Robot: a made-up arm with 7 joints.
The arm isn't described. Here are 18 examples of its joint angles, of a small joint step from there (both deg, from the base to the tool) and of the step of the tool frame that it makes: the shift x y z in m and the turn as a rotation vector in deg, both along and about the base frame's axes.
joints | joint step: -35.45 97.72 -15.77 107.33 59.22 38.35 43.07 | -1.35 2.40 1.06 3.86 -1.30 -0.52 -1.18
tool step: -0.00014 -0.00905 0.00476 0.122 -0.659 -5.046
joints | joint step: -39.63 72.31 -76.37 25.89 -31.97 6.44 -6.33 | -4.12 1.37 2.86 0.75 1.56 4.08 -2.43
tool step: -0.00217 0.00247 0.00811 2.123 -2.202 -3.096
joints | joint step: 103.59 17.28 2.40 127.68 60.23 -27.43 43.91 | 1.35 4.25 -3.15 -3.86 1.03 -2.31 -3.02
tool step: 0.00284 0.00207 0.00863 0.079 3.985 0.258
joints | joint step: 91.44 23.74 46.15 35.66 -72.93 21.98 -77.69 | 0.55 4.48 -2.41 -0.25 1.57 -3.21 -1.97
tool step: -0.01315 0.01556 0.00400 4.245 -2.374 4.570
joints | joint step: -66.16 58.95 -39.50 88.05 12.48 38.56 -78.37 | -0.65 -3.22 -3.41 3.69 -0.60 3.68 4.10
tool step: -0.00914 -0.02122 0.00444 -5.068 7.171 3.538
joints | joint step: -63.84 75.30 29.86 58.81 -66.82 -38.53 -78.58 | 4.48 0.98 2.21 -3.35 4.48 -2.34 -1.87
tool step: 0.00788 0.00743 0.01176 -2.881 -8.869 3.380
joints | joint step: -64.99 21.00 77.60 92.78 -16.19 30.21 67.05 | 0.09 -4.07 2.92 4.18 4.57 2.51 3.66
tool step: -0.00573 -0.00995 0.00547 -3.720 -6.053 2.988
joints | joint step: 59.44 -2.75 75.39 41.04 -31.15 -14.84 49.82 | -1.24 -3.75 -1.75 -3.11 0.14 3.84 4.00
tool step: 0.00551 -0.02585 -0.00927 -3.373 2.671 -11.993
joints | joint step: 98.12 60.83 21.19 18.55 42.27 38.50 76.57 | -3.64 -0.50 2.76 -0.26 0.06 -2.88 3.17
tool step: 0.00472 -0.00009 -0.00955 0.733 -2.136 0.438
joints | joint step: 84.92 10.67 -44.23 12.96 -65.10 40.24 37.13 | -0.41 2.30 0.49 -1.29 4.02 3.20 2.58
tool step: -0.00173 0.01491 -0.00421 -6.367 1.724 6.517
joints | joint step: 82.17 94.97 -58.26 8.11 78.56 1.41 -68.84 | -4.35 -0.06 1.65 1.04 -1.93 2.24 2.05
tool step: 0.00355 -0.00023 0.00200 -1.219 4.860 -3.306
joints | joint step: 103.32 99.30 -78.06 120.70 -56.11 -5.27 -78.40 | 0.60 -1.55 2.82 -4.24 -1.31 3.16 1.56
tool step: 0.00273 0.00704 0.00949 -1.851 -5.800 5.333
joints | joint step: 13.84 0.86 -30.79 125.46 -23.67 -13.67 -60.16 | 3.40 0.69 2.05 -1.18 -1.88 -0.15 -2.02
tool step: 0.00741 0.00395 0.00529 -0.232 -3.373 4.362
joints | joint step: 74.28 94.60 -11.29 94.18 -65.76 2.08 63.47 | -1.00 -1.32 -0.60 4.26 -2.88 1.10 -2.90
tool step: 0.00718 -0.01125 -0.00399 6.778 -0.378 -1.889
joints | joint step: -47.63 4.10 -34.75 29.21 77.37 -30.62 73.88 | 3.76 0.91 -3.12 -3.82 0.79 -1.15 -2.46
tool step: 0.00654 0.00732 -0.00815 3.055 0.546 -3.453
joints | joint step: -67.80 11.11 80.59 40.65 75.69 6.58 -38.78 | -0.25 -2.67 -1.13 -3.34 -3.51 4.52 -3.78
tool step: -0.01224 -0.01805 -0.00443 -9.647 2.731 7.660
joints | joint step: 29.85 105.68 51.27 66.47 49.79 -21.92 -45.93 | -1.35 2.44 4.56 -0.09 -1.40 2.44 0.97
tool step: -0.01000 -0.00886 0.00820 1.469 -0.526 1.479
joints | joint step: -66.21 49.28 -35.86 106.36 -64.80 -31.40 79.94 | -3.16 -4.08 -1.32 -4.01 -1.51 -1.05 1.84
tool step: -0.02053 -0.00618 0.00046 0.612 6.409 -0.990
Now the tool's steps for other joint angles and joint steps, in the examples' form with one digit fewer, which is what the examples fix.
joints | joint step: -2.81 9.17 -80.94 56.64 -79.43 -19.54 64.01 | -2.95 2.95 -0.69 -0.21 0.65 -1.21 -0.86
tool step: -0.0155 0.0138 -0.0041 1.88 4.34 -0.93
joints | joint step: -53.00 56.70 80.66 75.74 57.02 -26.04 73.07 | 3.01 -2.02 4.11 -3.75 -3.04 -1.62 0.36
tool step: -0.0176 0.0069 -0.0007 1.72 -4.50 6.66
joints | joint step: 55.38 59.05 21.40 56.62 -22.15 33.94 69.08 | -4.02 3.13 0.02 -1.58 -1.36 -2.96 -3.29
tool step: -0.0069 0.0071 -0.0048 5.04 4.10 5.09
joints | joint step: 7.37 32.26 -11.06 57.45 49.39 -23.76 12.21 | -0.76 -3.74 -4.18 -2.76 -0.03 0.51 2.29
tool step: -0.0068 -0.0186 -0.0182 -3.01 5.17 -4.96
